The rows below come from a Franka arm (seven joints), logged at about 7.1 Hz.
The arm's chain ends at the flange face. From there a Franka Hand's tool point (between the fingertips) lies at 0.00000 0.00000 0.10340 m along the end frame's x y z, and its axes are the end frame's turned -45 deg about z.
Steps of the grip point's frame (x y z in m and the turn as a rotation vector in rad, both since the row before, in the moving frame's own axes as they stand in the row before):
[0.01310 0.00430 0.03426 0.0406 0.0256 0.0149]
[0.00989 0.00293 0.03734 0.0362 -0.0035 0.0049]
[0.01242 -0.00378 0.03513 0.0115 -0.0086 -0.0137]
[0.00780 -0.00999 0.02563 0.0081 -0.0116 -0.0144]
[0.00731 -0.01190 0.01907 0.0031 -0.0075 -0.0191]
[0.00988 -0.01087 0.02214 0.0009 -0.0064 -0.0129]
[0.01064 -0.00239 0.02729 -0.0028 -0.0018 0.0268]
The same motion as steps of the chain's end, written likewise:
[0.01336 -0.00138 0.03438 0.0468 -0.0106 0.0149]
[0.01196 -0.00252 0.03741 0.0231 -0.0281 0.0049]
[0.00758 -0.01125 0.03514 0.0021 -0.0142 -0.0137]
[-0.00011 -0.01285 0.02564 -0.0025 -0.0139 -0.0144]
[-0.00247 -0.01391 0.01907 -0.0031 -0.0075 -0.0191]
[-0.00017 -0.01508 0.02214 -0.0039 -0.0052 -0.0129]
[0.00577 -0.00955 0.02729 -0.0033 0.0007 0.0268]

